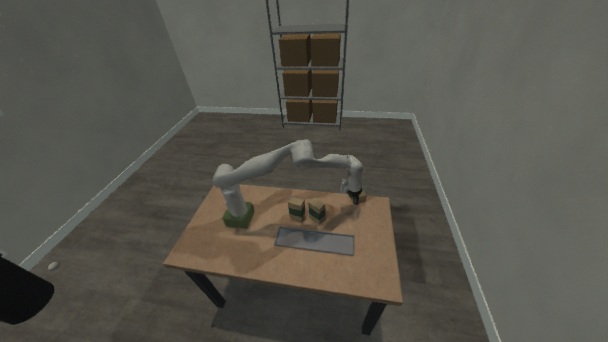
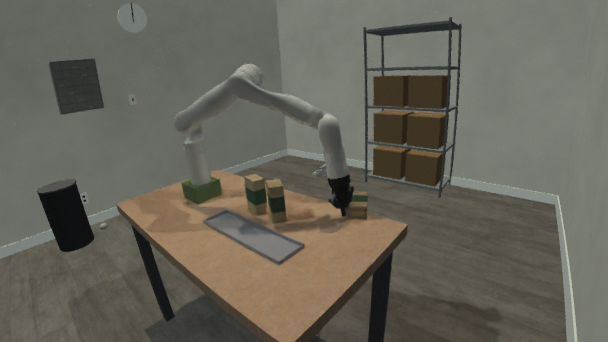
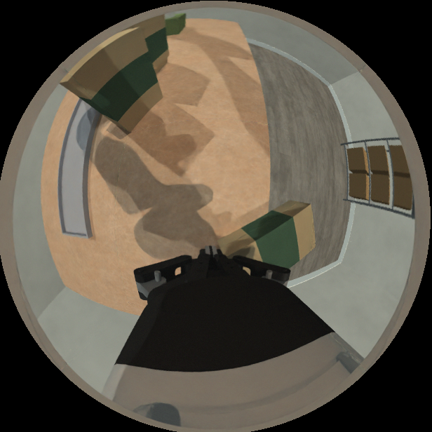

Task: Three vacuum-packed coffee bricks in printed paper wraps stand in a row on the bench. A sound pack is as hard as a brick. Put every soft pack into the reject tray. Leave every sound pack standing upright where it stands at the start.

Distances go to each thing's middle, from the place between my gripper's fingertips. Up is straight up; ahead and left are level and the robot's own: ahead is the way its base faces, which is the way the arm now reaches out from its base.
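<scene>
With the grey reject tray (image 2: 277, 247) as the reference, my hand is 280 mm to the left of it and 210 mm past it. My hand is also 30 mm above the tray.
</scene>
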